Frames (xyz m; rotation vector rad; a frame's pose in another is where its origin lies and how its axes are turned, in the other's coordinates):
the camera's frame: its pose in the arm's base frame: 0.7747 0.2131 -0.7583 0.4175 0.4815 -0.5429
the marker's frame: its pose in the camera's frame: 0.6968 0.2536 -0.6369 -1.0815 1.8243 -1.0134
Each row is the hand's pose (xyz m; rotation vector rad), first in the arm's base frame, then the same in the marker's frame.
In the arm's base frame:
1: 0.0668 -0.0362 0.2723 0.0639 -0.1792 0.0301
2: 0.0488 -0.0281 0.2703 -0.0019 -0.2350 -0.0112
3: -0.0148 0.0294 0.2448 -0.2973 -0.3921 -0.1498
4: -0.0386 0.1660 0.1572 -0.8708 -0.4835 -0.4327
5: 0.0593 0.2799 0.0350 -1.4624 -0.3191 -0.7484
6: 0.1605 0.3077 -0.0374 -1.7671 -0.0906 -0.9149
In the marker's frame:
1: 0.8337 -0.9124 -1.8797 0.6736 -2.8376 0.7001
2: 0.8457 -0.8990 -1.8880 0.7388 -2.8791 0.5831
3: 0.8782 -0.8191 -1.9119 0.9109 -2.9505 0.0675
4: 0.8526 -0.6581 -1.8941 1.0840 -2.6863 -0.8555
5: 0.7415 -0.5386 -1.7898 1.0625 -2.0321 -1.5327
6: 0.6576 -0.5142 -1.6970 0.9629 -1.5871 -1.7259

